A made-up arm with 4 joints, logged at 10 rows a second.
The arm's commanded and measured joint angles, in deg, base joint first. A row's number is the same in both.
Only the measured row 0 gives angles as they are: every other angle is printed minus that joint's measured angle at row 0.
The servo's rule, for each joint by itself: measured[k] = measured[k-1] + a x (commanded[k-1-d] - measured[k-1]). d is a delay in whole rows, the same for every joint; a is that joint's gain. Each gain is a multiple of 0.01, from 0.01 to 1. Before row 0 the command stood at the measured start. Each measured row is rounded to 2 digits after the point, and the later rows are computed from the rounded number. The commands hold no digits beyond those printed.
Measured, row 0:
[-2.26 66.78 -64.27 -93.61]
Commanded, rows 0 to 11:
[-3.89 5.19 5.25 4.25]
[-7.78 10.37 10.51 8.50]
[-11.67 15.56 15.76 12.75]
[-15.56 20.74 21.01 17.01]
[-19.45 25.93 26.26 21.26]
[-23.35 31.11 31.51 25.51]
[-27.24 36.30 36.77 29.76]
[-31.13 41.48 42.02 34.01]
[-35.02 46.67 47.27 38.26]
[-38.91 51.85 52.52 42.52]
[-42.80 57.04 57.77 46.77]
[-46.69 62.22 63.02 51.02]
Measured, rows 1 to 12:
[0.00 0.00 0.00 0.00]
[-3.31 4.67 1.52 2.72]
[-7.11 9.80 4.13 6.42]
[-10.99 14.98 7.50 10.47]
[-14.87 20.16 11.42 14.66]
[-18.76 25.35 15.72 18.88]
[-22.66 30.53 20.30 23.12]
[-26.55 35.72 25.08 27.37]
[-30.44 40.90 29.99 31.62]
[-34.33 46.09 35.00 35.87]
[-38.22 51.27 40.08 40.13]
[-42.11 56.46 45.21 44.38]
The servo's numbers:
d 1
a 0.85 0.90 0.29 0.64

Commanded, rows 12 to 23:
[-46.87 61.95 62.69 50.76]
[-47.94 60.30 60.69 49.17]
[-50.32 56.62 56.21 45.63]
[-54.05 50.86 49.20 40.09]
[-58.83 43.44 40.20 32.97]
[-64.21 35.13 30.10 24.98]
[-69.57 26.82 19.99 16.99]
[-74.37 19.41 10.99 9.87]
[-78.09 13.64 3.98 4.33]
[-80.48 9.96 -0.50 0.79]
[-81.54 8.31 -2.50 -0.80]
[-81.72 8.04 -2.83 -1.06]
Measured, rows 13 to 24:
[-46.00 61.64 50.37 48.63]
[-46.74 61.92 53.94 49.99]
[-47.76 60.46 55.90 49.47]
[-49.94 57.00 55.99 47.01]
[-53.43 51.47 54.02 42.58]
[-58.02 44.24 50.01 36.43]
[-63.28 36.04 44.24 29.10]
[-68.63 27.74 37.21 21.35]
[-73.51 20.24 29.61 14.00]
[-77.40 14.30 22.18 7.81]
[-80.02 10.39 15.60 3.32]
[-81.31 8.52 10.35 0.68]

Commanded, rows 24 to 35:
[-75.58 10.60 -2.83 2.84]
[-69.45 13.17 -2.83 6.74]
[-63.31 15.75 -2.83 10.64]
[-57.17 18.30 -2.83 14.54]
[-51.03 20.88 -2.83 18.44]
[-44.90 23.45 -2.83 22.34]
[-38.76 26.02 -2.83 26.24]
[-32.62 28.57 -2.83 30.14]
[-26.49 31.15 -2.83 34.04]
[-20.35 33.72 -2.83 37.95]
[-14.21 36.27 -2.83 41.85]
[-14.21 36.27 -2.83 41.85]
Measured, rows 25 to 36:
[-81.66 8.09 6.53 -0.43]
[-76.49 10.35 3.82 1.66]
[-70.51 12.89 1.89 4.91]
[-64.39 15.46 0.52 8.58]
[-58.25 18.02 -0.45 12.39]
[-52.11 20.59 -1.14 16.26]
[-45.98 23.16 -1.63 20.15]
[-39.84 25.73 -1.98 24.05]
[-33.70 28.29 -2.23 27.95]
[-27.57 30.86 -2.40 31.85]
[-21.43 33.43 -2.52 35.75]
[-15.29 35.99 -2.61 39.65]

